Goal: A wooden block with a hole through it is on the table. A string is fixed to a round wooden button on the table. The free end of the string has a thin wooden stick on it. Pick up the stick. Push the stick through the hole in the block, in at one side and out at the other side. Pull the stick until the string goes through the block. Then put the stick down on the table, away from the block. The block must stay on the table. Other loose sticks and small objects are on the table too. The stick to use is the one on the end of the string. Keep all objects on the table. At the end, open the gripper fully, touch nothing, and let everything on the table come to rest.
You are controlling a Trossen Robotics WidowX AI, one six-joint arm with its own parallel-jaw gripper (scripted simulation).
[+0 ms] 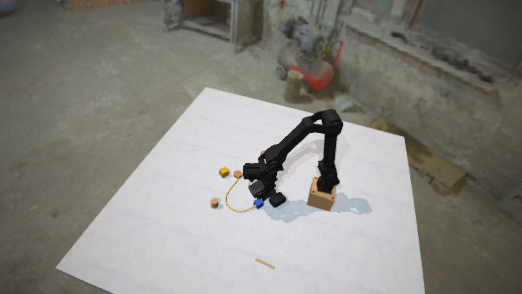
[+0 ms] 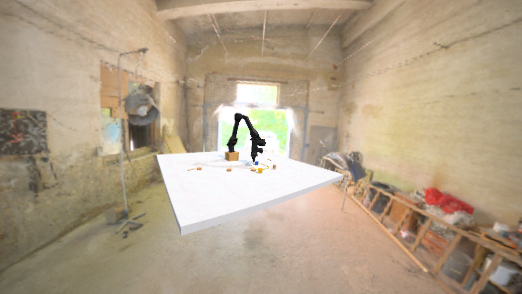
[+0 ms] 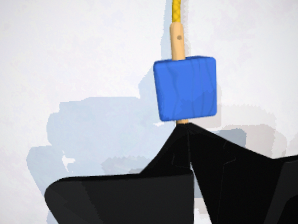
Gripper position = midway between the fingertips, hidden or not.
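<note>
Shut and holding nothing, the gripper (image 3: 184, 130) shares the scene with a blue block (image 3: 186, 89).
</note>
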